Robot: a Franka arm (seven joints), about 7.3 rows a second.
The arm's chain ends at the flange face. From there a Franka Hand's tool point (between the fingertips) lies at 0.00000 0.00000 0.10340 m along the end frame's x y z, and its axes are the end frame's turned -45 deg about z.
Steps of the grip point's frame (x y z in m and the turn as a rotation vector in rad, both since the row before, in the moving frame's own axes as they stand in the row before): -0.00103 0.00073 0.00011 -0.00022 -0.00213 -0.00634; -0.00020 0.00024 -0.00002 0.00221 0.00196 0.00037; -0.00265 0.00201 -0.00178 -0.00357 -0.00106 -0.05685; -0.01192 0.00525 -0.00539 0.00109 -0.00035 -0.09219; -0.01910 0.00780 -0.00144 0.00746 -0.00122 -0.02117; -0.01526 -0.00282 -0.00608 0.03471 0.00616 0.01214; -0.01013 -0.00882 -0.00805 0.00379 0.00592 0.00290; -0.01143 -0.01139 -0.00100 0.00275 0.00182 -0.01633
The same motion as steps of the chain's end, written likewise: -0.00007 0.00107 0.00011 -0.00166 -0.00135 -0.00634; 0.00005 0.00062 -0.00002 0.00295 -0.00018 0.00037; -0.00065 0.00296 -0.00178 -0.00327 0.00177 -0.05685; -0.00461 0.01219 -0.00539 0.00052 -0.00102 -0.09219; -0.00735 0.01947 -0.00144 0.00441 -0.00614 -0.02117; -0.01072 0.01180 -0.00602 0.02890 -0.02019 0.01214; -0.01356 0.00164 -0.00805 0.00687 0.00151 0.00290; -0.01607 0.00036 -0.00100 0.00323 -0.00066 -0.01633
